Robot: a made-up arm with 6 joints. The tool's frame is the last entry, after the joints. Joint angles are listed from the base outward.
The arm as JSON. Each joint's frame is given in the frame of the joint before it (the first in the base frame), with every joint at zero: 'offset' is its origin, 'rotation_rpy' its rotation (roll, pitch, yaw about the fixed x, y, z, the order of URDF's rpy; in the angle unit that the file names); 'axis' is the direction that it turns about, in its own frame. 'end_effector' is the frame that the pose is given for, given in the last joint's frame.
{
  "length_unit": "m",
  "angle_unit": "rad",
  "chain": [
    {
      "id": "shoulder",
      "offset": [
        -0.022,
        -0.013,
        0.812
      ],
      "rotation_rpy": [
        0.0,
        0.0,
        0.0
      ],
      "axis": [
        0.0,
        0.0,
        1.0
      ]
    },
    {
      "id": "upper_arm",
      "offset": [
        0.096,
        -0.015,
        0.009
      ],
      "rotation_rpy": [
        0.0,
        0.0,
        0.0
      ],
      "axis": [
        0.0,
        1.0,
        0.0
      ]
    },
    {
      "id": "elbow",
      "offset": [
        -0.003,
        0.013,
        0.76
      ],
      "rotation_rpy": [
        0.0,
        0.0,
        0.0
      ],
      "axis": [
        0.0,
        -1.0,
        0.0
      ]
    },
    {
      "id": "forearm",
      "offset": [
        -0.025,
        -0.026,
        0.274
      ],
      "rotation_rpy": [
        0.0,
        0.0,
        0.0
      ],
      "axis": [
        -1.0,
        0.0,
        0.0
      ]
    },
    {
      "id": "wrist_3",
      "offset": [
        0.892,
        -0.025,
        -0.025
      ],
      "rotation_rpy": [
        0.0,
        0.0,
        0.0
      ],
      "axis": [
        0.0,
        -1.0,
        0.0
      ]
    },
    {
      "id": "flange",
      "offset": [
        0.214,
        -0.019,
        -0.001
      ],
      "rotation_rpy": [
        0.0,
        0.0,
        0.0
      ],
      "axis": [
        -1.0,
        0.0,
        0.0
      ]
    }
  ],
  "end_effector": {
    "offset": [
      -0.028,
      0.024,
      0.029
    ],
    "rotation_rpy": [
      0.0,
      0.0,
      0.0
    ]
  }
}
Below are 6 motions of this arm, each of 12 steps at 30 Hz.
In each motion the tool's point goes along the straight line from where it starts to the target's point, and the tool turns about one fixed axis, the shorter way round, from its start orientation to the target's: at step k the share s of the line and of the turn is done. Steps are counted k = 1, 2, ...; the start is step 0. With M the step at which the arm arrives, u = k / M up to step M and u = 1 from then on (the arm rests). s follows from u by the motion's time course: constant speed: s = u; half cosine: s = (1 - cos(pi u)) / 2; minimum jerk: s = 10 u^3 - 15 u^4 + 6 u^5.
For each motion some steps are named. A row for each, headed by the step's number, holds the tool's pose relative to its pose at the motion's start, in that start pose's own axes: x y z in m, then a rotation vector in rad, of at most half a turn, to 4 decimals.
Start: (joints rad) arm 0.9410 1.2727 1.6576 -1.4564 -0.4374 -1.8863
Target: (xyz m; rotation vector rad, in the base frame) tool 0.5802 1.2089 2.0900 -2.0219 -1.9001 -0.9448
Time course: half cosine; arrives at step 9
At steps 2, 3, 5, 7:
2: -0.0122 -0.0409 -0.0608 -0.0327 0.0395 -0.0176
3: -0.0261 -0.0873 -0.1300 -0.0699 0.0845 -0.0376
5: -0.0613 -0.2050 -0.3052 -0.1641 0.1984 -0.0882
7: -0.0922 -0.3084 -0.4592 -0.2470 0.2985 -0.1328

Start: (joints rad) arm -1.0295 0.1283 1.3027 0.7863 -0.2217 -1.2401
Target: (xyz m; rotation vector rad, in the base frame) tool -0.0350 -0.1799 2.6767 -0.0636 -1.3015 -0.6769
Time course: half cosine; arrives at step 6
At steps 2, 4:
2: -0.0217 0.0162 0.0393 0.0284 -0.0227 0.0204
4: -0.0651 0.0486 0.1178 0.0852 -0.0680 0.0612

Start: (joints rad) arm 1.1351 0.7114 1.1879 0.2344 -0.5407 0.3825
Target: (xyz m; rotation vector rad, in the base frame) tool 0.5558 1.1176 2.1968 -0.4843 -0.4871 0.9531
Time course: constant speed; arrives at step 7
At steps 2, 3, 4, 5, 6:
2: -0.0488 -0.0263 0.0377 -0.0131 -0.0593 -0.0298
3: -0.0732 -0.0394 0.0566 -0.0197 -0.0889 -0.0447
4: -0.0976 -0.0525 0.0754 -0.0262 -0.1186 -0.0596
5: -0.1221 -0.0657 0.0943 -0.0328 -0.1482 -0.0745
6: -0.1465 -0.0788 0.1131 -0.0394 -0.1779 -0.0894

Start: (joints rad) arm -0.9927 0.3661 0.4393 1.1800 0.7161 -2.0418
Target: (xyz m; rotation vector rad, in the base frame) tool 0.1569 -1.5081 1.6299 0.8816 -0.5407 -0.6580
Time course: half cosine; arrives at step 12
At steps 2, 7, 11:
2: -0.0353 -0.0370 0.0138 0.0105 -0.0189 -0.0290
7: -0.3319 -0.3475 0.1299 0.0985 -0.1775 -0.2721
11: -0.5184 -0.5427 0.2029 0.1538 -0.2772 -0.4250

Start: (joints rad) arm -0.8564 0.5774 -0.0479 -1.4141 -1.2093 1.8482
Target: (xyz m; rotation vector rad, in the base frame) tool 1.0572 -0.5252 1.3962 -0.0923 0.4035 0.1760
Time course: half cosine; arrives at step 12
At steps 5, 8, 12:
5: 0.0488 0.1546 0.0900 -0.0810 0.0156 -0.1179
8: 0.0987 0.3129 0.1821 -0.1640 0.0315 -0.2386
12: 0.1316 0.4172 0.2428 -0.2187 0.0420 -0.3182

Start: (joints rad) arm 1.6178 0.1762 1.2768 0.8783 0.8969 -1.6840
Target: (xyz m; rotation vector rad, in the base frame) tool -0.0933 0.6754 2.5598 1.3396 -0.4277 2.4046
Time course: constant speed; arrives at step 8
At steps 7, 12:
7: -0.0916 -0.2421 -0.2391 0.1482 0.0560 -0.3219
12: -0.1047 -0.2767 -0.2732 0.1693 0.0640 -0.3679

